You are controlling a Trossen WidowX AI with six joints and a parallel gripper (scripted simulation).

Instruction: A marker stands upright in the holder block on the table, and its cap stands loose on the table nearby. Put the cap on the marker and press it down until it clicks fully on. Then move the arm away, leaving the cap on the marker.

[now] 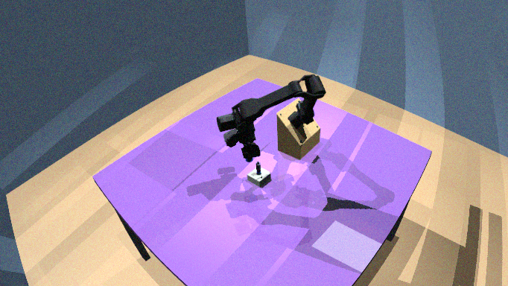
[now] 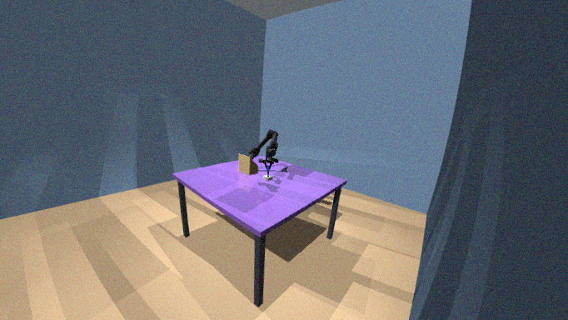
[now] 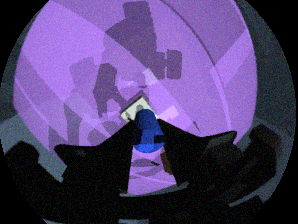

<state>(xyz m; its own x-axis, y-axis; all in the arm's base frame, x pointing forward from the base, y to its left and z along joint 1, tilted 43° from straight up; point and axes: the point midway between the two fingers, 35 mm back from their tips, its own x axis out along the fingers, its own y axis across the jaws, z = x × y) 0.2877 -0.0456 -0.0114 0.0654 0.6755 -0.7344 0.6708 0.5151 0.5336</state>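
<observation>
Right now the holder block is 10 cm below my gripper tip, 3 cm to the left of it and 2 cm behind it. From my gripper tip the other things lie so: blue marker cap: 1 cm above.
</observation>
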